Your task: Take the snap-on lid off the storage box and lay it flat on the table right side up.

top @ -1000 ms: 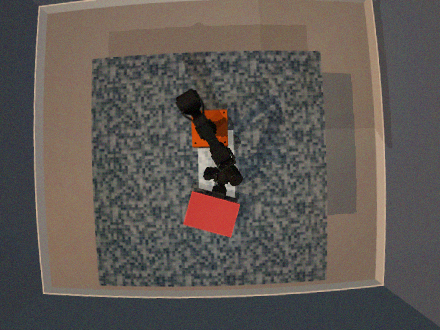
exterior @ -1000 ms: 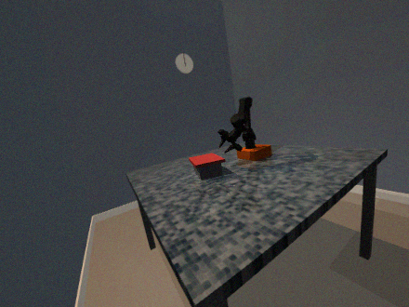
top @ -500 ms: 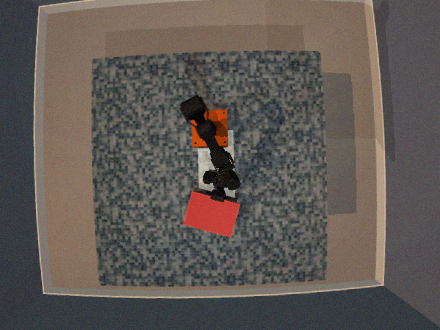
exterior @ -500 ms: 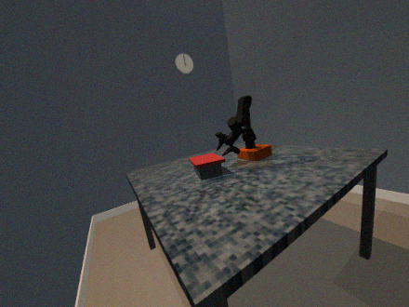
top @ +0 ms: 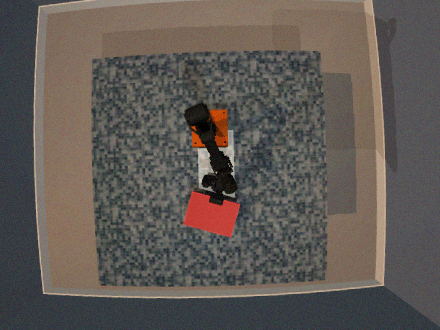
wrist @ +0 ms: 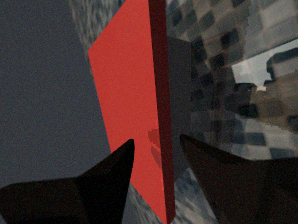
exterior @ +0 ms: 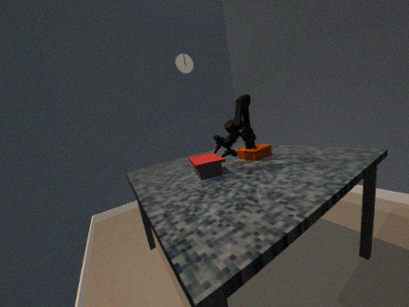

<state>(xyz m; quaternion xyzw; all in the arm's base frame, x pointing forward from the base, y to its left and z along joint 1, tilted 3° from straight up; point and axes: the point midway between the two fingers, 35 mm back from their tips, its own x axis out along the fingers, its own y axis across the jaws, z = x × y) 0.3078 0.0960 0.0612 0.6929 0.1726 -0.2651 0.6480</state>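
Right now the lid is 8 cm ahead of my gripper tip and 1 cm to the right of it. Also, from my gripper tip: storage box (8 cm ahead, 1 cm to the right, 5 cm below).
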